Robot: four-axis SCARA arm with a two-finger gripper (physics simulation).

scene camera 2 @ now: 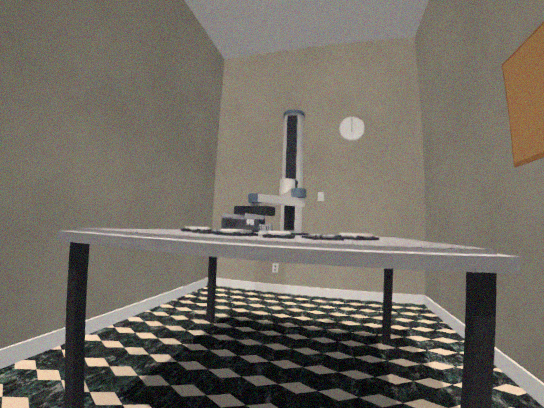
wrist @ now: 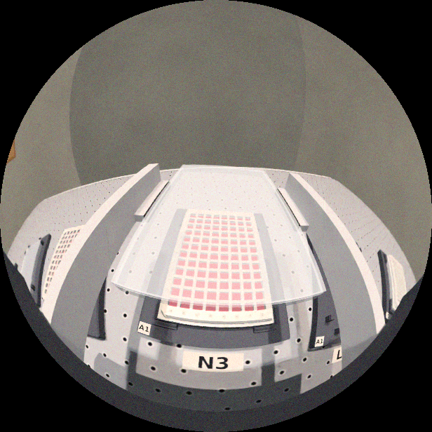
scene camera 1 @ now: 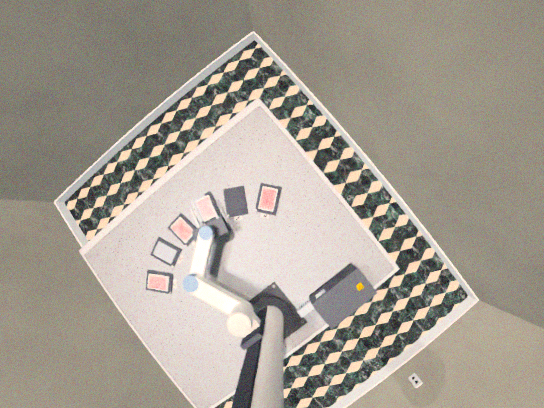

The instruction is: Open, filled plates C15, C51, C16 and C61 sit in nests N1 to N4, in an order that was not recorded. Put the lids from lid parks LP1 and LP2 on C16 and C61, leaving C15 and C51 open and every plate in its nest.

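Pixels of known places: gripper, fingertip midpoint: (scene camera 2: pixel 234 215) (scene camera 1: pixel 200 203); arm's base, origin of the base link: (scene camera 1: pixel 270 316).
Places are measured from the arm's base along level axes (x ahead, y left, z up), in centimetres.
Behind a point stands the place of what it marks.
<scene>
My gripper (scene camera 1: pixel 207 208) {x 73.8, y -11.2, z 9.8 cm} (wrist: pixel 224 176) is shut on a clear lid (wrist: pixel 220 250), held level above the filled plate (wrist: pixel 217 260) in nest N3 (wrist: pixel 215 335). The lid is apart from the plate; the plate's code cannot be read. The dark lid park (scene camera 1: pixel 235 201) {x 63.9, y -26.2, z 2.3 cm} (wrist: pixel 325 320) right of N3 is bare; its label shows a partial "L". The other lid park holds a pale lid (scene camera 1: pixel 166 251) {x 66.9, y 23.9, z 3.0 cm} in the left part of scene view 1. Open filled plates stand at the far left (scene camera 1: pixel 159 281) {x 55.8, y 38.1, z 3.7 cm}, left of N3 (scene camera 1: pixel 182 229) {x 70.6, y 7.8, z 3.6 cm} (wrist: pixel 62 255) and far right (scene camera 1: pixel 268 199) {x 52.9, y -41.4, z 3.5 cm} (wrist: pixel 397 285).
The arm (scene camera 1: pixel 215 297) {x 31.1, y 5.7, z 25.9 cm} (scene camera 2: pixel 277 199) {x 54.2, y 2.6, z 19.1 cm} reaches over the pale table (scene camera 1: pixel 300 240) {x 23.9, y -41.0, z 1.3 cm} (scene camera 2: pixel 300 252) {x 105.0, y 21.6, z -1.1 cm} from its column (scene camera 2: pixel 293 150) {x 7.7, y 1.6, z 58.9 cm}. A dark grey box (scene camera 1: pixel 342 296) {x -10.2, y -39.9, z 12.8 cm} stands by the table edge, right of the arm's base. Neighbouring nests lie close on both sides of N3.
</scene>
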